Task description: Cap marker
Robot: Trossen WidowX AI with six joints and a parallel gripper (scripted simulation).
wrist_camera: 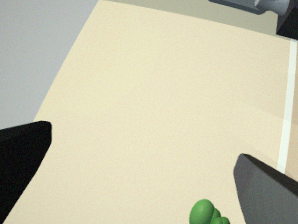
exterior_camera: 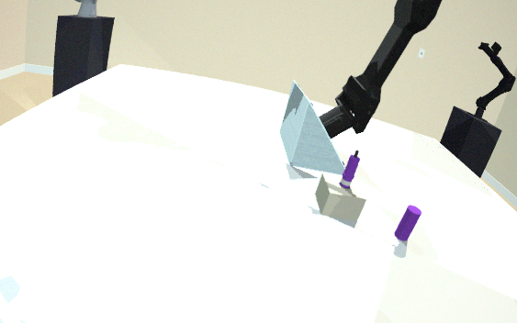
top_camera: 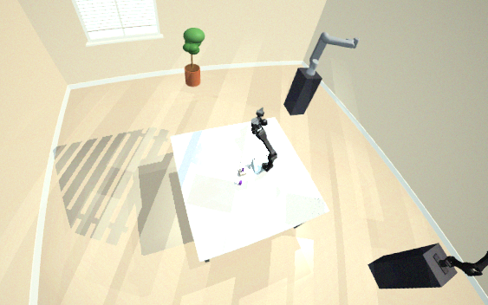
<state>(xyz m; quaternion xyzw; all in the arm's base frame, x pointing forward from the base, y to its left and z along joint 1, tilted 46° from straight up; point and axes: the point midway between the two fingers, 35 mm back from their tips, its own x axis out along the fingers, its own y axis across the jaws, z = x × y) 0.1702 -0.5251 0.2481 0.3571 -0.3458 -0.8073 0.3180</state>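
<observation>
Now: gripper tip 590 mm above the purple cap, 340 mm to the right of it and 210 mm short of it. Also, from my gripper tip: beige holder block (600 mm below, 230 mm to the left, 160 mm ahead).
</observation>
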